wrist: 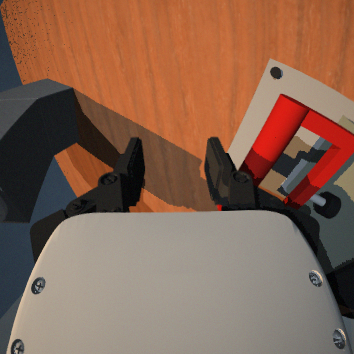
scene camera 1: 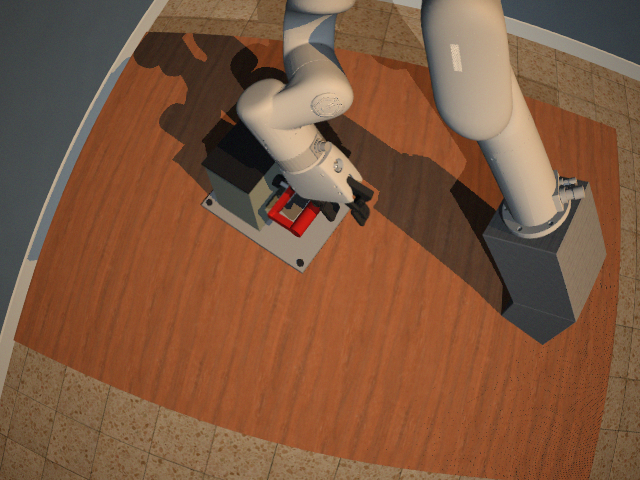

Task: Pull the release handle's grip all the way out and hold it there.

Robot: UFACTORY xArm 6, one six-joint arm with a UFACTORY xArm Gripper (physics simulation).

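The release handle's red grip (scene camera 1: 306,223) (wrist: 280,130) is a frame with a thick round bar on its outer side. It stands in front of the grey-green housing (scene camera 1: 232,196), above the light base plate (scene camera 1: 279,245) (wrist: 262,102). A black round part (wrist: 327,204) on a short pale rod shows beside the frame in the wrist view. My gripper (scene camera 1: 345,214) (wrist: 174,152) is partly open with nothing between its fingers. It is beside the grip, which lies outside the right finger in the wrist view. The gripper body and arm hide part of the grip and housing.
The arm's dark pedestal (scene camera 1: 527,273) (wrist: 35,130) stands at the right of the scene view and at the left of the wrist view. The base plate lies on the wooden table (scene camera 1: 206,335) (wrist: 165,60). The arm's shadow crosses the table between the pedestal and the plate.
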